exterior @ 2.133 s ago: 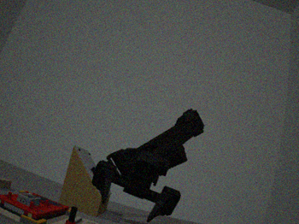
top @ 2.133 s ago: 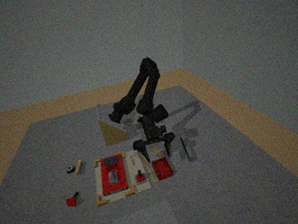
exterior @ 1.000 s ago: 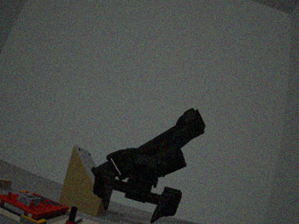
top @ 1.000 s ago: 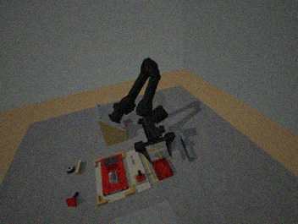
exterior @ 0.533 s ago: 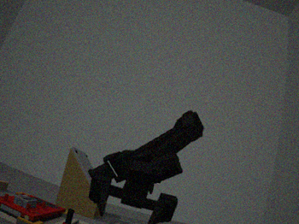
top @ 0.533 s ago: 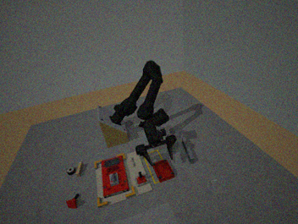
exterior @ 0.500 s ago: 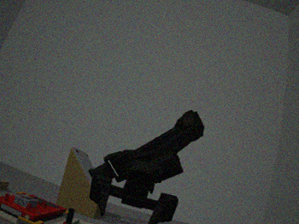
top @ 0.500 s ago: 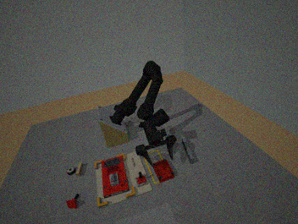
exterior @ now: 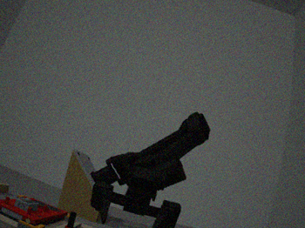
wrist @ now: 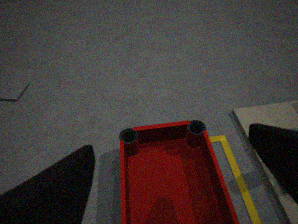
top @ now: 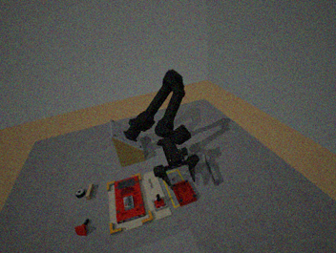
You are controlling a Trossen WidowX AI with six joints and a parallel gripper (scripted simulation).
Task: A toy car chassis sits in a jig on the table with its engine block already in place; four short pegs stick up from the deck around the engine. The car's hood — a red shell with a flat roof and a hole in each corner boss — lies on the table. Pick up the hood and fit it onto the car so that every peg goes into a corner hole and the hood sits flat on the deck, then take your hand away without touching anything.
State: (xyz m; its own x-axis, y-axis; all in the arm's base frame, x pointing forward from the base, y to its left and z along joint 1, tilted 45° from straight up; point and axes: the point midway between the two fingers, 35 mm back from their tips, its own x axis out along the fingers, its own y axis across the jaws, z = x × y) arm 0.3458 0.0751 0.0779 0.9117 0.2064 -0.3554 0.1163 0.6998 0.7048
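My gripper tip is now 5 cm above the red hood and 1 cm past it. Round my gripper tip: tan block (36 cm to the right, 22 cm behind, 5 cm below); wheel (40 cm to the right, 23 cm behind, 5 cm below).
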